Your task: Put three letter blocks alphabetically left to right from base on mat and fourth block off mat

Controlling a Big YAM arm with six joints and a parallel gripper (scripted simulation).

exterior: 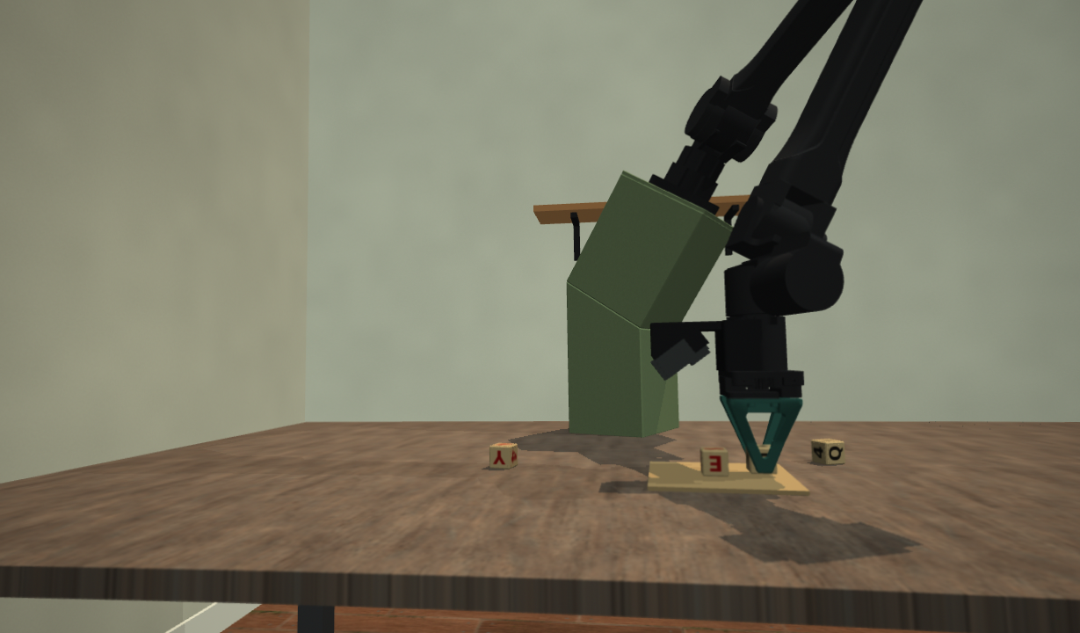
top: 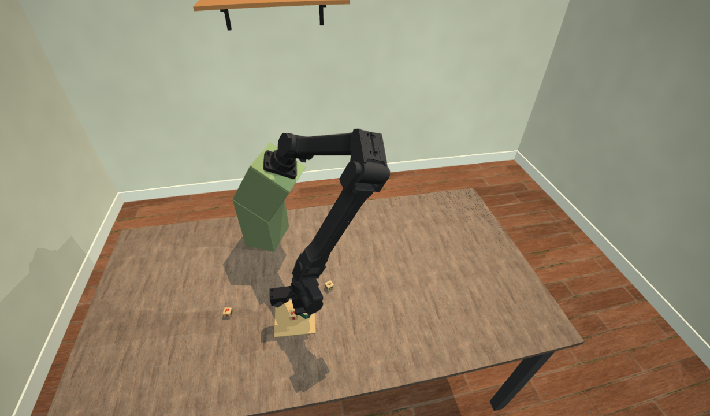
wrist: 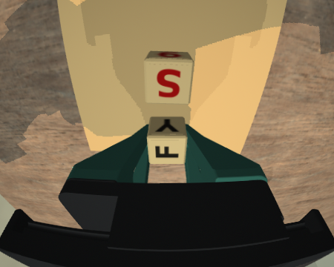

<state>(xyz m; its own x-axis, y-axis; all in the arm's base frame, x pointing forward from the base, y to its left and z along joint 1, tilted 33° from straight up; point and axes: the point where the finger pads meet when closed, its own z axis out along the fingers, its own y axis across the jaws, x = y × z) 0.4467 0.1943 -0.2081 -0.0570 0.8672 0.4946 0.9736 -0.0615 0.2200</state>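
My hand is 4 cm to the left of the tan mat and 2 cm above it.
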